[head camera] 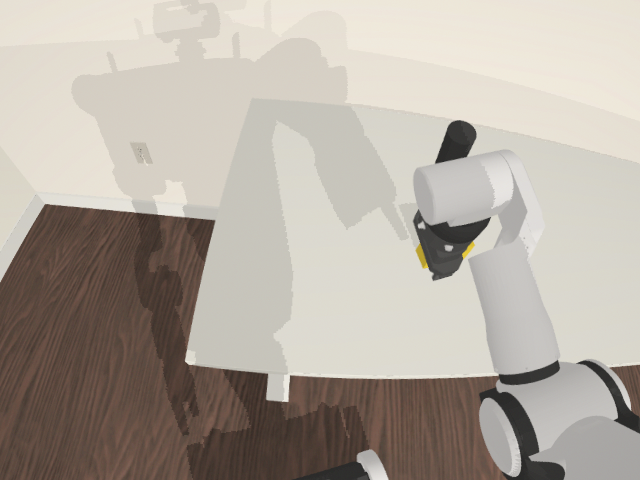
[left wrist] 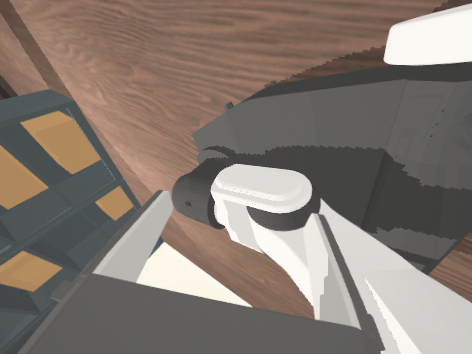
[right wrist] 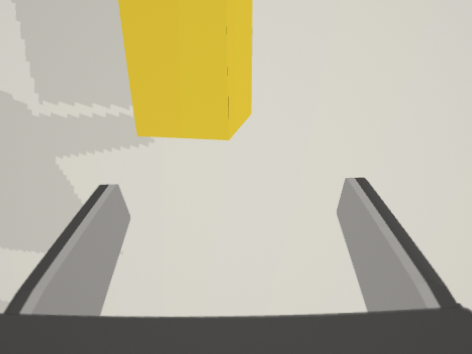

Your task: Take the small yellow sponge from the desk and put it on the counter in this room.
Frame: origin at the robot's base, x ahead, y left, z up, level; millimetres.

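Where they show: left gripper, between the fingertips: (left wrist: 236, 210); right gripper, between the fingertips: (head camera: 428, 252) (right wrist: 231, 198).
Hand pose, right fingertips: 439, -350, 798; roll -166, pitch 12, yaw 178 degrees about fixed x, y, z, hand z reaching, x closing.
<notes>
After its pixels a point has its place, as x, y, z.
The yellow sponge (head camera: 422, 256) {462, -371, 737} (right wrist: 182, 65) {460, -402, 782} lies on the pale desk (head camera: 361, 320) {372, -207, 721} (right wrist: 280, 260) {424, -253, 720}. In the head camera it is mostly hidden under my right gripper, with a yellow bit showing on each side. In the right wrist view it is at the top, left of the middle, running out of the frame. My right gripper (right wrist: 231, 198) {439, -349, 798} is open over the desk, its fingers apart on bare desk below the sponge's near end. My left gripper (left wrist: 236, 210) {-191, 213, 445} is open, with nothing between its fingers, pointing past the robot's own body. The counter cannot be made out.
A wall with an outlet (head camera: 141, 153) {1314, 322, 400} stands behind the desk. Dark wooden floor (head camera: 93, 310) {864, 676, 0} (left wrist: 150, 60) {-833, 386, 0} lies left of and in front of the desk. In the left wrist view, a dark shelf unit (left wrist: 82, 187) {-2484, -391, 344} with orange-tan panels stands at the left, and the robot's dark base (left wrist: 320, 120) {-180, 173, 169} fills the right.
</notes>
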